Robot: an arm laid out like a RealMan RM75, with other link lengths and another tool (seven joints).
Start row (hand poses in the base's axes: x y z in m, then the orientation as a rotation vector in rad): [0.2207 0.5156 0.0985 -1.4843 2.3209 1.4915]
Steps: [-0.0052 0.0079 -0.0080 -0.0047 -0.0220 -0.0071]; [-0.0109 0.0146 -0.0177 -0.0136 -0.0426 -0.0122]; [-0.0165 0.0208 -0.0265 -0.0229 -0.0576 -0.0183]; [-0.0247 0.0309 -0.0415 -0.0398 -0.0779 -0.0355]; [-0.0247 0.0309 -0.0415 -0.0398 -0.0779 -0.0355]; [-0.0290 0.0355 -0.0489 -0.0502 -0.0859 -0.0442]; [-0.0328 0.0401 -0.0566 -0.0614 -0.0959 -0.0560]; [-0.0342 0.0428 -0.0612 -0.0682 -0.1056 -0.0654]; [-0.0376 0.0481 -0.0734 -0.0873 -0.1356 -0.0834]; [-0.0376 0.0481 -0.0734 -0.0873 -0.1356 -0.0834]
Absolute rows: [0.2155 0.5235 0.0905 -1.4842 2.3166 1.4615]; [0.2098 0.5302 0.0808 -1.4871 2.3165 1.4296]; [0.2042 0.5364 0.0720 -1.4864 2.3202 1.4033]; [0.1960 0.5465 0.0570 -1.4739 2.3327 1.3617]; [0.1960 0.5465 0.0570 -1.4739 2.3327 1.3617]; [0.1917 0.5511 0.0496 -1.4670 2.3421 1.3413]; [0.1879 0.5557 0.0419 -1.4568 2.3520 1.3173]; [0.1865 0.5584 0.0373 -1.4488 2.3565 1.2984]; [0.1831 0.5637 0.0251 -1.4385 2.3639 1.2445]; [0.1831 0.5637 0.0251 -1.4385 2.3639 1.2445]
